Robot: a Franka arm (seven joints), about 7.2 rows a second.
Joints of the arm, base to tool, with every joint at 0 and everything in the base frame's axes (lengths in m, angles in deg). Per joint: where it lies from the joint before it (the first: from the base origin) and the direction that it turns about. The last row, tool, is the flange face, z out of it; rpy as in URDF.
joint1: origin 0 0 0.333 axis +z
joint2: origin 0 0 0 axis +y
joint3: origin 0 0 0.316 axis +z
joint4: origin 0.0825 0 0 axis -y
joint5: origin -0.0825 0 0.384 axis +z
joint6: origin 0 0 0 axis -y
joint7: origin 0.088 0 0 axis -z
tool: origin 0 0 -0.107 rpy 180 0 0
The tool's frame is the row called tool.
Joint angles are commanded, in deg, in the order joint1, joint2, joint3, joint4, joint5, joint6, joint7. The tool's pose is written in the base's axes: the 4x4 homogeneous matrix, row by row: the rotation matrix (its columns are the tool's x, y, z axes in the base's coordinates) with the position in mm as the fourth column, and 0 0 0 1 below. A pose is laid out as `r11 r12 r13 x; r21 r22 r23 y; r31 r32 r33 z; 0 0 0 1`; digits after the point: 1 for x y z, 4 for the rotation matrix.
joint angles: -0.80 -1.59 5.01 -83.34 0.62 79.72 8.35
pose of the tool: 0.9969 -0.0706 -0.0360 524.5; -0.0704 -0.9975 0.0056 40.7; -0.0363 -0.0030 -0.9993 677.8; 0 0 0 1
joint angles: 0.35 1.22 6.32 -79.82 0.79 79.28 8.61
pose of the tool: 0.9990 -0.0317 -0.0322 536.5; -0.0313 -0.9994 0.0122 63.6; -0.0326 -0.0112 -0.9994 678.9; 0 0 0 1
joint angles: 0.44 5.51 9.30 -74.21 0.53 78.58 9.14
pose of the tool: 0.9997 0.0114 -0.0225 553.7; 0.0119 -0.9997 0.0211 90.3; -0.0223 -0.0213 -0.9995 681.3; 0 0 0 1
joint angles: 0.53 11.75 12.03 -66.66 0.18 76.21 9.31
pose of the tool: 0.9977 0.0530 -0.0429 576.6; 0.0546 -0.9978 0.0372 111.4; -0.0409 -0.0394 -0.9984 675.5; 0 0 0 1
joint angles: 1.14 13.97 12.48 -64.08 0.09 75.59 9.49
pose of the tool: 0.9966 0.0660 -0.0487 584.5; 0.0681 -0.9967 0.0436 119.8; -0.0457 -0.0468 -0.9979 672.1; 0 0 0 1
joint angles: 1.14 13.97 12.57 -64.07 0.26 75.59 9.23
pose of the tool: 0.9961 0.0726 -0.0493 584.2; 0.0749 -0.9961 0.0468 120.9; -0.0457 -0.0503 -0.9977 672.3; 0 0 0 1
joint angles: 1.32 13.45 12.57 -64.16 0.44 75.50 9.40
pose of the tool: 0.9963 0.0739 -0.0441 580.6; 0.0761 -0.9959 0.0490 123.0; -0.0403 -0.0522 -0.9978 676.8; 0 0 0 1
